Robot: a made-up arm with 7 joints. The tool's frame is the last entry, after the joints.
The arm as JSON. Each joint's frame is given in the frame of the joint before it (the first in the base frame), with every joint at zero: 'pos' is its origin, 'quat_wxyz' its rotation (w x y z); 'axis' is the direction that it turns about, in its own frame. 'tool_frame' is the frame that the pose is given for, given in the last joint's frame.
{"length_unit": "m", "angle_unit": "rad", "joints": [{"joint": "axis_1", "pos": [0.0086, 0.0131, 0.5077], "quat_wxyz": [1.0, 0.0, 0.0, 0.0], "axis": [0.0, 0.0, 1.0]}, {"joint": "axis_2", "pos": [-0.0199, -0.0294, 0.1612], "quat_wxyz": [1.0, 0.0, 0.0, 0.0], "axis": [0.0, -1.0, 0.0]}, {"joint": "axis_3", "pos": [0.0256, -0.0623, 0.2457], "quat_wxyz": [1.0, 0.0, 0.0, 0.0], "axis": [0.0, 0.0, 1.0]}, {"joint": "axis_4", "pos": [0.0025, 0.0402, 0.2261], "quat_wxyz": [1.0, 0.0, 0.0, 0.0], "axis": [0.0, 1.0, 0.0]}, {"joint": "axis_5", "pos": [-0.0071, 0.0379, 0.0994], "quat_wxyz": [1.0, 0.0, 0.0, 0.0], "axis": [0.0, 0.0, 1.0]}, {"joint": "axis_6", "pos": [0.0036, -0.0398, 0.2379], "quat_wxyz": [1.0, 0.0, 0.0, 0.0], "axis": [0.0, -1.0, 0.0]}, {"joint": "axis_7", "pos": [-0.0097, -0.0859, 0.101], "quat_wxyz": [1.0, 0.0, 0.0, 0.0], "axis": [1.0, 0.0, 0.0]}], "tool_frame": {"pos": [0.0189, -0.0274, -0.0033], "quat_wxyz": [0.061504, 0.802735, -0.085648, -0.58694]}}
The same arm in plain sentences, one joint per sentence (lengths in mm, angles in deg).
The arm has seven revolute joints in a row. What follows holds with every joint at zero, and every direction is one of the base frame's. The first joint sits 8.6 mm along +x and 13.1 mm along +y and 507.7 mm along +z from the base frame's origin and turns about +z. The second joint sits 19.9 mm along -x and 29.4 mm along -y and 161.2 mm along +z from the first joint and turns about -y. The third joint sits 25.6 mm along +x and 62.3 mm along -y and 245.7 mm along +z from the second joint and turns about +z. The fourth joint sits 2.5 mm along +x and 40.2 mm along +y and 226.1 mm along +z from the third joint and turns about +y. The fifth joint sits 7.1 mm along -x and 37.9 mm along +y and 99.4 mm along +z from the fourth joint and turns about +z. The sixth joint sits 3.6 mm along +x and 39.8 mm along -y and 237.9 mm along +z from the fifth joint and turns about -y. The seventh joint sits 9.7 mm along -x and 85.9 mm along -y and 101 mm along +z from the sixth joint and turns about +x. The tool frame, which is the frame that the pose is given for, sits 18.9 mm along +x and 27.4 mm along -y and 3.3 mm along -z from the seventh joint; its axes are the base frame's turned by roll 146.71, pitch 68.71 and yaw -35.29 deg (as in URDF: about the fixed x, then y, then z).
